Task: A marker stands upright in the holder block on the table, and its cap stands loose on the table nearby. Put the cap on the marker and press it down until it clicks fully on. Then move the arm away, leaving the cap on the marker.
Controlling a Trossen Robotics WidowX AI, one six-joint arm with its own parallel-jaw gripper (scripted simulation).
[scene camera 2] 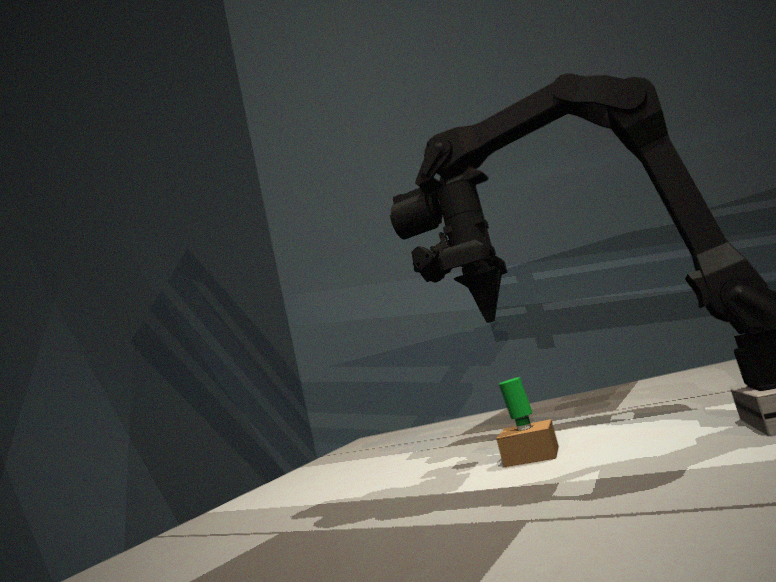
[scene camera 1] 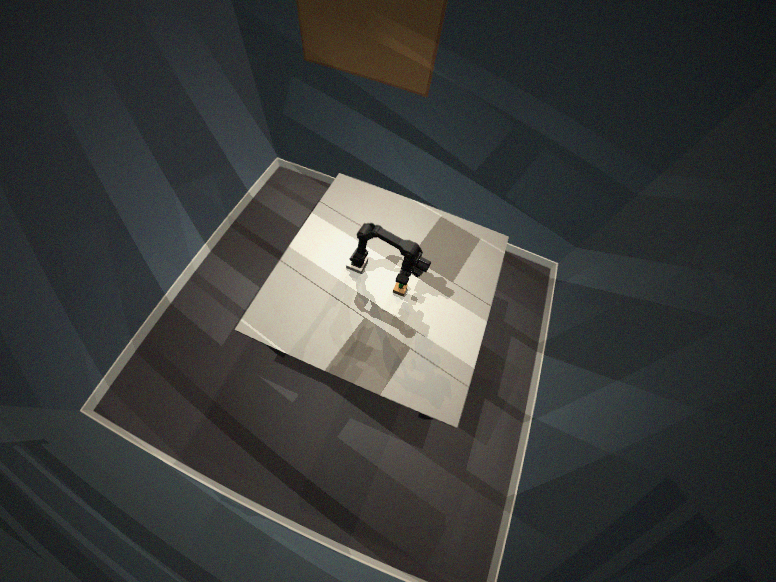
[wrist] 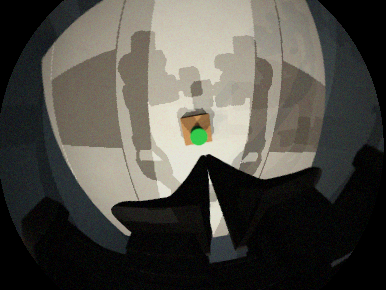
Labels:
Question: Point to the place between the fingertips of my gripper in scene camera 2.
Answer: At 490,322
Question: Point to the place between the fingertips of my gripper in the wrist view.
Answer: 205,159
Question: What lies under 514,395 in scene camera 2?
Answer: A green cap.

